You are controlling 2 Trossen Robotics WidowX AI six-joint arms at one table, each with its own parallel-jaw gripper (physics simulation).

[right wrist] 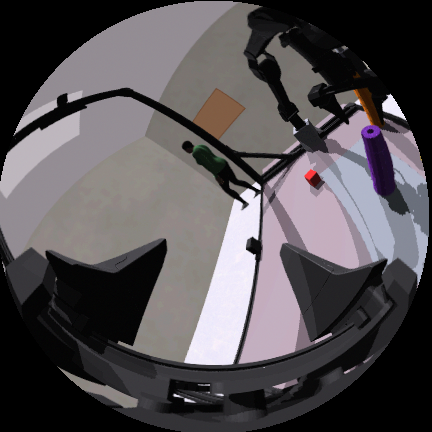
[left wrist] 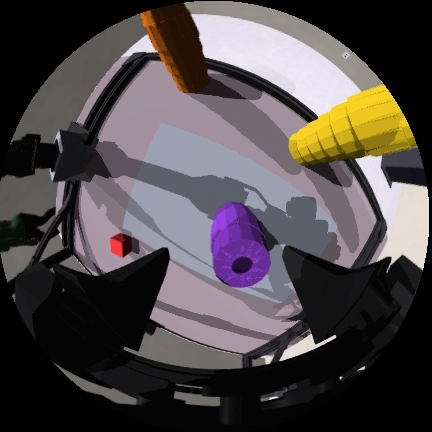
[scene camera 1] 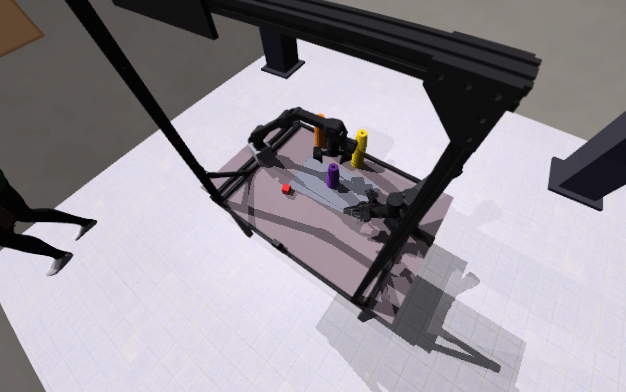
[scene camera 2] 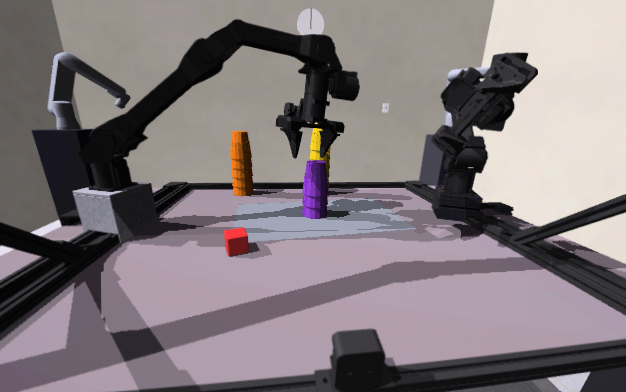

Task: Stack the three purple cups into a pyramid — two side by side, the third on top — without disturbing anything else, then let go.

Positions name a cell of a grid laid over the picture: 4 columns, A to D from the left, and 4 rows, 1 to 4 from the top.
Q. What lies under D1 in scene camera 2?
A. My right gripper.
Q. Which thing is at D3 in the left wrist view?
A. My left gripper.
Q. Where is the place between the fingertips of my left gripper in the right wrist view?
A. D2
